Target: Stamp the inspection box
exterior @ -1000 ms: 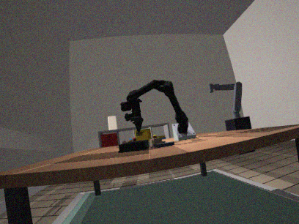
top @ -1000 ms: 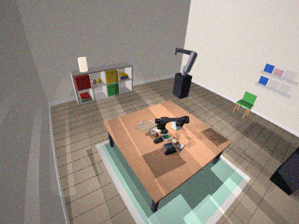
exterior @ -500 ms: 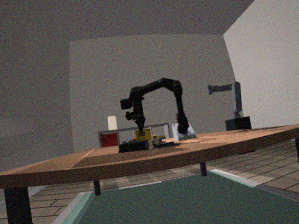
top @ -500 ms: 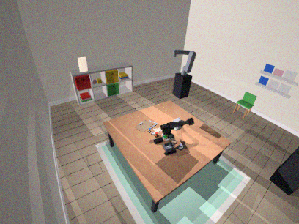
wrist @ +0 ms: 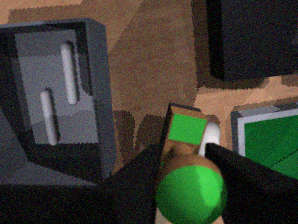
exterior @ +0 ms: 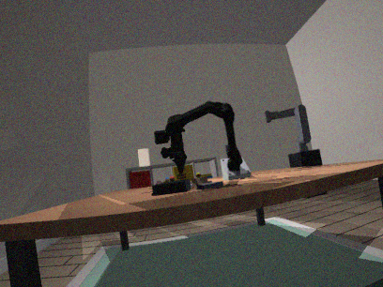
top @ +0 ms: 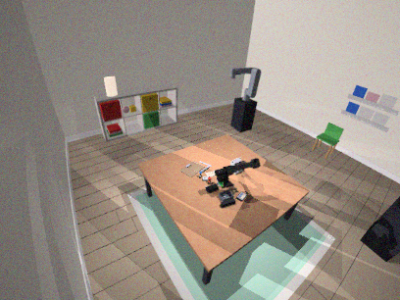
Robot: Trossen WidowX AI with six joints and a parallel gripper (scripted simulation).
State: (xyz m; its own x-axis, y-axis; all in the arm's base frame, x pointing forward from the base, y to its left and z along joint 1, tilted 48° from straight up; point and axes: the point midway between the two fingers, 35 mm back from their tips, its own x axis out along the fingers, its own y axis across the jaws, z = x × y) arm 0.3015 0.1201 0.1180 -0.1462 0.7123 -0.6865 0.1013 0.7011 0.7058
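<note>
The grey tray is 20 mm ahead of my gripper tip, 90 mm to the left of it and 60 mm below it. The rest, counted from my gripper tip: white pen (100 mm behind, 20 mm to the right, 60 mm below); brown block (80 mm behind, 50 mm to the left, 50 mm below); PASS stamp (right at my gripper tip).
</note>
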